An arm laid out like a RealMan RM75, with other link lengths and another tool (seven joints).
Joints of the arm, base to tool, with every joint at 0 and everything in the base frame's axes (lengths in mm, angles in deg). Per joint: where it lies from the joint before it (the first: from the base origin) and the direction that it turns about. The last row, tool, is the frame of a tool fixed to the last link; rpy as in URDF.
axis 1: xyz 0 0 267 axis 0 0 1
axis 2: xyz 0 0 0 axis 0 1 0
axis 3: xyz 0 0 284.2 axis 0 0 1
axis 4: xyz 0 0 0 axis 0 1 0
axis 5: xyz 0 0 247.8 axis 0 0 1
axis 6: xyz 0 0 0 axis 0 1 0
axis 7: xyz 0 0 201.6 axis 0 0 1
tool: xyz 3 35 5 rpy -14 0 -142.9
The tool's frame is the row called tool.
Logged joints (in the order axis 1, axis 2, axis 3, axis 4, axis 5, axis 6, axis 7), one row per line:
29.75 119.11 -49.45 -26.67 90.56 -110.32 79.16
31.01 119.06 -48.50 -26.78 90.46 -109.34 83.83
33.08 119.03 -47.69 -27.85 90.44 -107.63 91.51
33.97 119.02 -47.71 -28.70 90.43 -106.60 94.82
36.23 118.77 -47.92 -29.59 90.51 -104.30 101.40
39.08 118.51 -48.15 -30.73 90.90 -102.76 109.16
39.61 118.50 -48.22 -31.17 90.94 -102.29 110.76
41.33 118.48 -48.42 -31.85 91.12 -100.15 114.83
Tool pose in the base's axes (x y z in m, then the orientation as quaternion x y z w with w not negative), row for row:
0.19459 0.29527 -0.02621 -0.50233 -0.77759 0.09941 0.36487
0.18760 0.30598 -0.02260 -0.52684 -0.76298 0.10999 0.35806
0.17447 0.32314 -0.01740 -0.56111 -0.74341 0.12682 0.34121
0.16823 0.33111 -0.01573 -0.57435 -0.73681 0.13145 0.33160
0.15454 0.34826 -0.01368 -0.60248 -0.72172 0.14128 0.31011
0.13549 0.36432 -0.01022 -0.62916 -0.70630 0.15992 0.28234
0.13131 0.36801 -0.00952 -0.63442 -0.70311 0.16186 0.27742
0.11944 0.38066 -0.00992 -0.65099 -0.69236 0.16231 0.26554
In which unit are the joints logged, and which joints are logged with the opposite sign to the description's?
The joints are logged in degrees. Opposite sign: axis 5.
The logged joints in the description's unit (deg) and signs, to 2 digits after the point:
29.75 119.11 -49.45 -26.67 -90.56 -110.32 79.16
31.01 119.06 -48.50 -26.78 -90.46 -109.34 83.83
33.08 119.03 -47.69 -27.85 -90.44 -107.63 91.51
33.97 119.02 -47.71 -28.70 -90.43 -106.60 94.82
36.23 118.77 -47.92 -29.59 -90.51 -104.30 101.40
39.08 118.51 -48.15 -30.73 -90.90 -102.76 109.16
39.61 118.50 -48.22 -31.17 -90.94 -102.29 110.76
41.33 118.48 -48.42 -31.85 -91.12 -100.15 114.83

